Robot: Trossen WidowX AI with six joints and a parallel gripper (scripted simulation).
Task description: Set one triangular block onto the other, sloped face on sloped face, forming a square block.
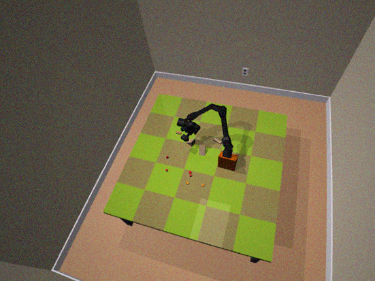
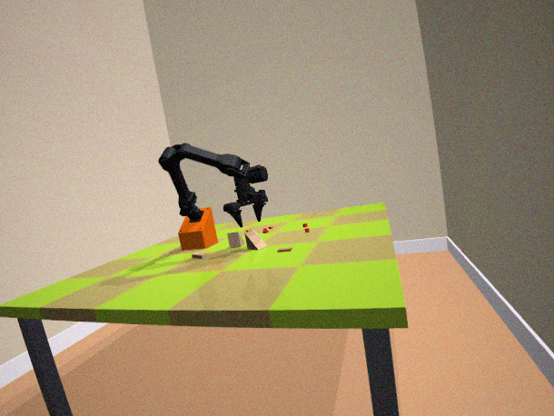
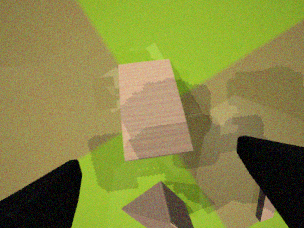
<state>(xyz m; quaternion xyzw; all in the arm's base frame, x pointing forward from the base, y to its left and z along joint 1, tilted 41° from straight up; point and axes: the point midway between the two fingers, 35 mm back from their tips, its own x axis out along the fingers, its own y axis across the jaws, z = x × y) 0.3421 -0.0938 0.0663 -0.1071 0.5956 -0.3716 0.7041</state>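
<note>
My gripper tip is 80 mm above the triangular block. From my gripper tip the other things lie so: small flat tan piece: 210 mm behind, 90 mm to the right, 90 mm below; then small brown bar: 160 mm ahead, 90 mm below, 80 mm to the right.
</note>
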